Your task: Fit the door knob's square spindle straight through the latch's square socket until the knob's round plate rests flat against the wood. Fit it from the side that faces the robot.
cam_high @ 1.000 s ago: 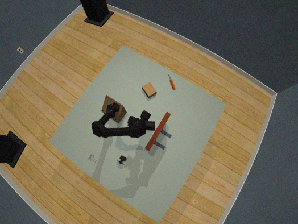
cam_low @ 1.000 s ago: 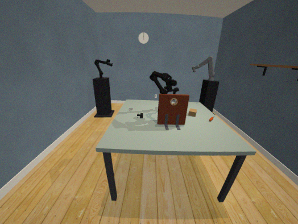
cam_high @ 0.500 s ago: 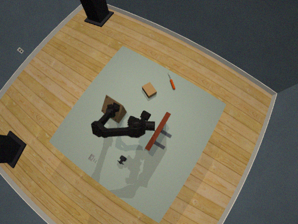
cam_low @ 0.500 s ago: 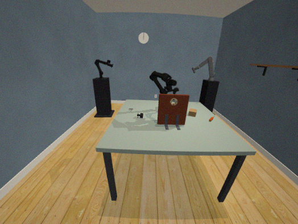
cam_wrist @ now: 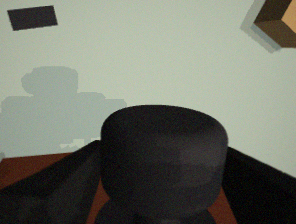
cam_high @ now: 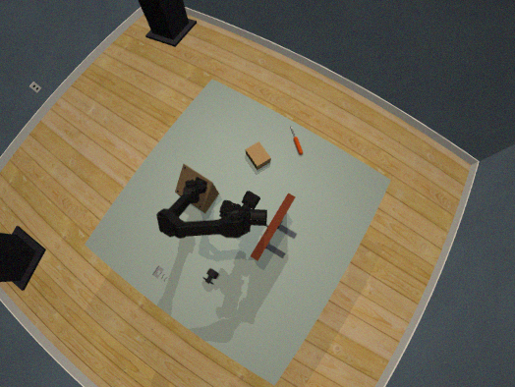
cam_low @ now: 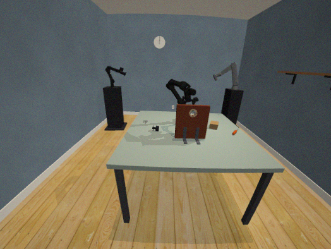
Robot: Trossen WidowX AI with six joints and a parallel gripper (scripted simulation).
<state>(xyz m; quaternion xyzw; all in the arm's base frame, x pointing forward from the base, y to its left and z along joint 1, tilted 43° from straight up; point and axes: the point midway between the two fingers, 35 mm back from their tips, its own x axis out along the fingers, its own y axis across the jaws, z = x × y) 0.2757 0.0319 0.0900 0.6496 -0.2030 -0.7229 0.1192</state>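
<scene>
Right now the dark door knob is 4 cm ahead of my hand and 3 cm below it. From my hand the other things lie so: wooden block 12 cm behind, 35 cm to the left, 26 cm below.
</scene>
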